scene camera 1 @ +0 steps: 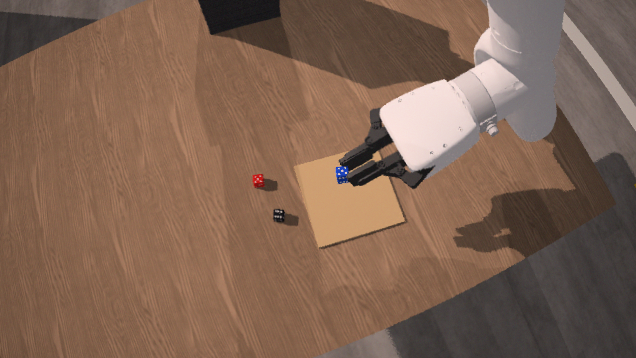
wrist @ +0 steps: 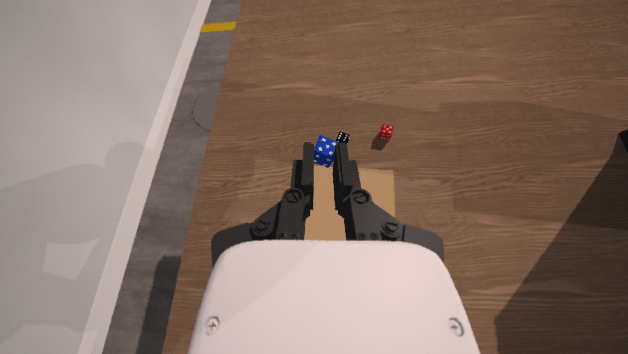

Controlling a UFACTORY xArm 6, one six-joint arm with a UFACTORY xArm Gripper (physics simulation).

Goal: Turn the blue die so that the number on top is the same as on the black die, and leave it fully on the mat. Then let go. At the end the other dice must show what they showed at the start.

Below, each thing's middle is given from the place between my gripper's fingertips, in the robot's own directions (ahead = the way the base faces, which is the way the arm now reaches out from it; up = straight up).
Labels:
I see the tan mat (scene camera 1: 338, 212) 140 mm below my hand, 20 mm to the left of it and 20 mm behind it.

